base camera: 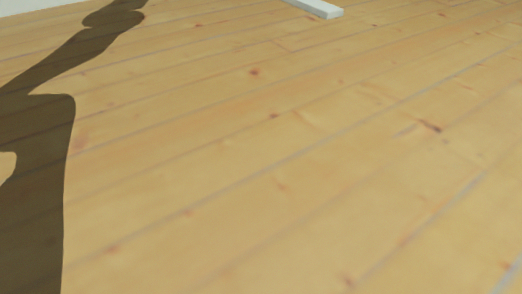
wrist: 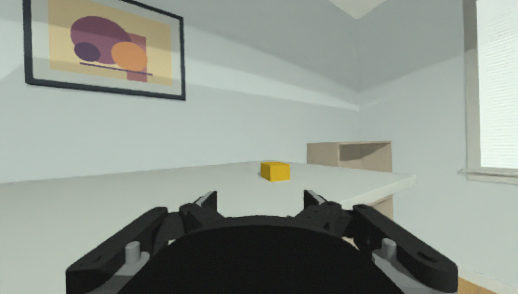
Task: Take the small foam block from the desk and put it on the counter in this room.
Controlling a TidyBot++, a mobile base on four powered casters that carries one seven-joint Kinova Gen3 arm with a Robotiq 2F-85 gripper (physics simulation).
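Frame: origin at the arm's base, x left, y back, z up, level; millimetres.
Seen in the pictures: gripper, fingertip midpoint: (wrist: 260, 200).
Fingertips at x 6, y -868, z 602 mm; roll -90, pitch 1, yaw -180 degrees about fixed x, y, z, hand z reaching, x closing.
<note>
Offsets run from my fingertips to a thing's top centre. "spot": to the spot under its first point. Level surfaces: height alone.
A small yellow foam block {dz -3, dx -41, dy -335 mm} (wrist: 275, 171) lies on the white desk {dz -48 mm} (wrist: 350, 180) in the wrist view, a little right of the middle and beyond the fingertips. My gripper (wrist: 260, 200) is open, with its fingers wide apart and no object between them. The block shows above the gap between the fingers, apart from them. The desk's right end shows at the right of the block. A counter that I can tell apart from the desk does not show in either view.
A beige open shelf unit (wrist: 322, 151) stands behind the desk's right end. A framed picture (wrist: 107, 50) hangs on the wall at the left, and a window {spot: dz +396, dx -1582, dy -880 mm} (wrist: 500, 85) is at the right. The base camera shows wooden floor {dz -998 mm} (base camera: 300, 175), a white bar-shaped piece (base camera: 325, 10) and a dark shadow.
</note>
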